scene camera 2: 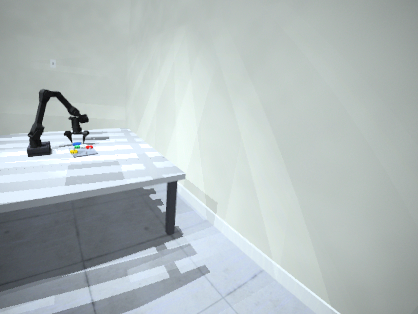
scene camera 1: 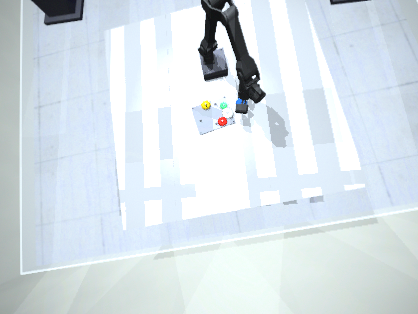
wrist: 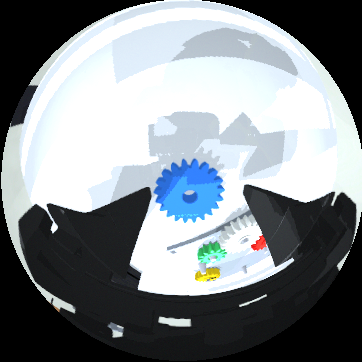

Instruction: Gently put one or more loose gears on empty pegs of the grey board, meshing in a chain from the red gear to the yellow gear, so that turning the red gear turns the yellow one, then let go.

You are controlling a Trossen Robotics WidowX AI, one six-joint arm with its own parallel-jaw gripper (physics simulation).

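Observation:
A blue gear is loose beside the grey board. My gripper is open over it, its fingers apart on either side. On the board, a white gear sits between the red gear and a green gear. The yellow gear stands apart from the green one. An empty peg shows between them. A finger partly hides the red gear in the wrist view.
Another empty peg stands on the board. The arm's dark base stands on the table, behind the board in scene camera 1. Striped light and shadows cross the table.

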